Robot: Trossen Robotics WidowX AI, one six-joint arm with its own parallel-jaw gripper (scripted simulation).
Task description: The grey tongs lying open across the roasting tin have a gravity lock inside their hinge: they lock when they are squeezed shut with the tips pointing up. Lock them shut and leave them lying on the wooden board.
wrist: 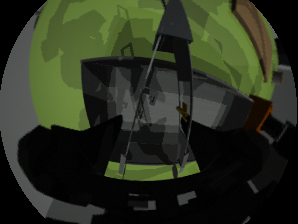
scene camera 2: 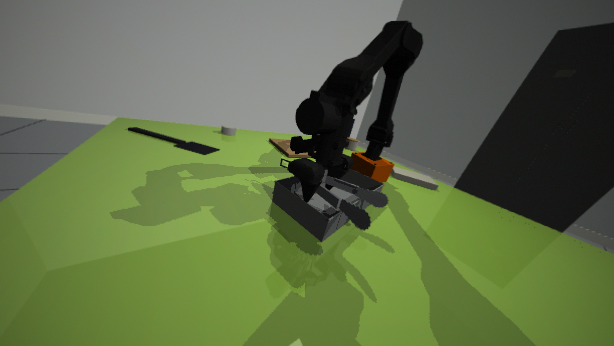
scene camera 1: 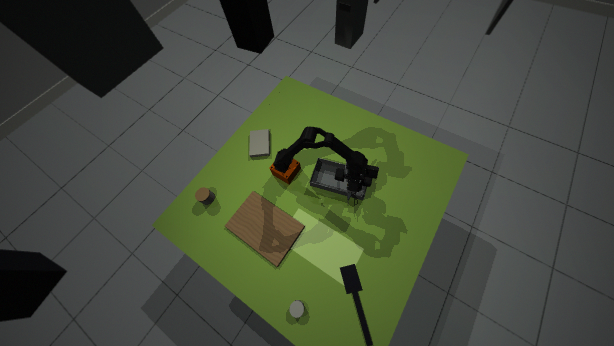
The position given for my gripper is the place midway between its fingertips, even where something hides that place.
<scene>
My gripper [scene camera 2: 317, 195] is open and holds nothing. Further things: a roasting tin [scene camera 1: 323, 177] and a wooden board [scene camera 1: 270, 231].
My gripper shows as well in the wrist view [wrist: 152, 118]. The roasting tin also shows in the wrist view [wrist: 111, 85].
</scene>
